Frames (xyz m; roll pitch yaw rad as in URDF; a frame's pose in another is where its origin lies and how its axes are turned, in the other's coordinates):
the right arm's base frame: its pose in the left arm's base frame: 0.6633 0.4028 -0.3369 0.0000 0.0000 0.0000
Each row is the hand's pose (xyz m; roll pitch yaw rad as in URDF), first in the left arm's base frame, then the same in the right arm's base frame.
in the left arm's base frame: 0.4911 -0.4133 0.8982 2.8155 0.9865 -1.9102
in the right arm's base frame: -0.1722 -0.8161 1.2351 2.8155 0.9865 -1.9102
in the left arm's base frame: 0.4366 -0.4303 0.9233 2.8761 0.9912 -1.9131
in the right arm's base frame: -0.2267 -0.8331 1.2602 2.8761 0.9912 -1.9131
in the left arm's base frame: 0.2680 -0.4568 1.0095 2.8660 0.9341 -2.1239
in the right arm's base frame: -0.3953 -0.8596 1.3464 2.8660 0.9341 -2.1239
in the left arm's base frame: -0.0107 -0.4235 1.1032 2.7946 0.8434 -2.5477
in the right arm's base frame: -0.6740 -0.8263 1.4401 2.7946 0.8434 -2.5477
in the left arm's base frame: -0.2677 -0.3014 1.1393 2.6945 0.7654 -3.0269
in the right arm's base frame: -0.9310 -0.7042 1.4762 2.6945 0.7654 -3.0269
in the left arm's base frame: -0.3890 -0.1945 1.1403 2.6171 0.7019 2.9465
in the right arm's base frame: -1.0523 -0.5973 1.4772 2.6171 0.7019 2.9465
